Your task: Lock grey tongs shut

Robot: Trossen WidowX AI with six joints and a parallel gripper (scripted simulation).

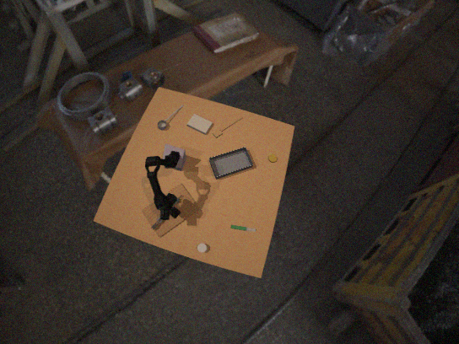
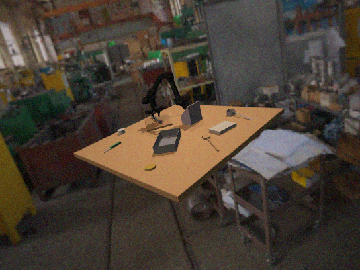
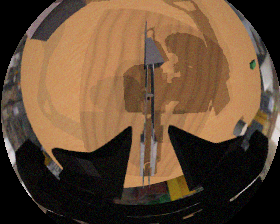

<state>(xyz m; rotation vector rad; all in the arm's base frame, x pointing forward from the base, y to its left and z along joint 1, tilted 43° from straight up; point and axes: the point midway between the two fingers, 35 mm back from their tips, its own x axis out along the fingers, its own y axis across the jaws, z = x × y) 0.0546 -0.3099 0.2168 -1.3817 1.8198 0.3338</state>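
Now: the wooden board 4 cm below my gripper tip. The rest, counted from my gripper tip: roasting tin: 35 cm ahead, 46 cm to the left, 2 cm below; then yellow disc: 68 cm ahead, 59 cm to the left, 4 cm below; then white cap: 29 cm ahead, 21 cm to the right, 3 cm below.
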